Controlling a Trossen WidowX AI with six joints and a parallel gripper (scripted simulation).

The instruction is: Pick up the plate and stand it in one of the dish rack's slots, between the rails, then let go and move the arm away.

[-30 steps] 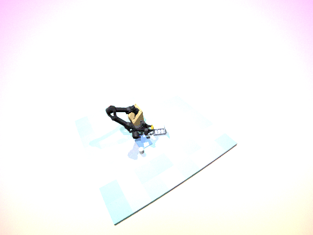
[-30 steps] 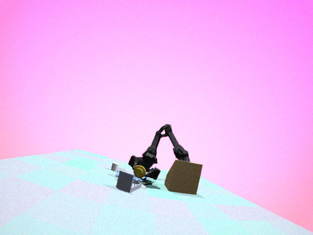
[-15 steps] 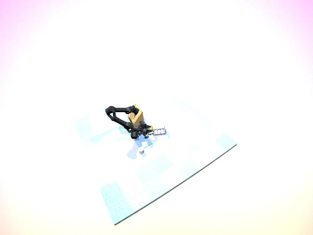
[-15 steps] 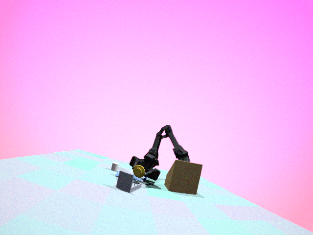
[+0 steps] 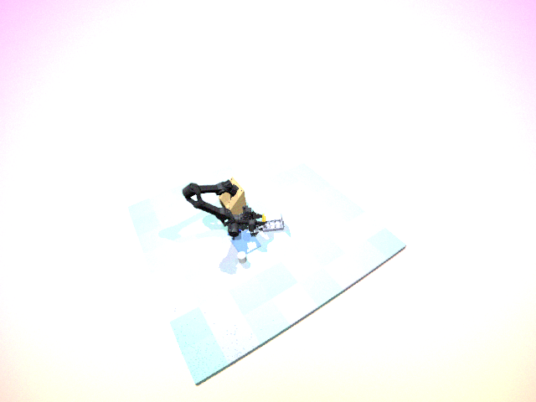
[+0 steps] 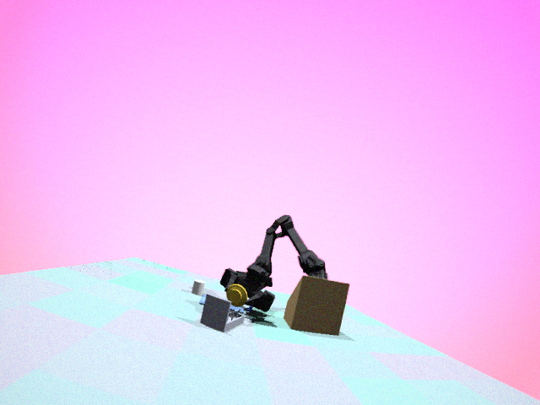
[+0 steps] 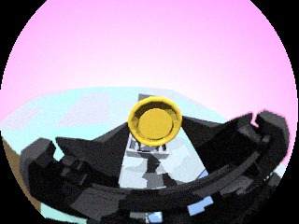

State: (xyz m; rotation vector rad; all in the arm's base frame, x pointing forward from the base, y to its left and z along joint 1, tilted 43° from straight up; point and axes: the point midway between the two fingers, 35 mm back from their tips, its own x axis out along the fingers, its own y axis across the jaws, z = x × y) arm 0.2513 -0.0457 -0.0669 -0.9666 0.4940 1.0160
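Right now the grey dish rack is 20 mm ahead of my gripper tip, 40 mm to the left of it and 50 mm below it. The rest, counted from my gripper tip: yellow plate (10 mm to the right); then white cup (120 mm ahead, 240 mm to the right, 50 mm below); then blue spoon (80 mm behind, 160 mm to the right, 70 mm below).
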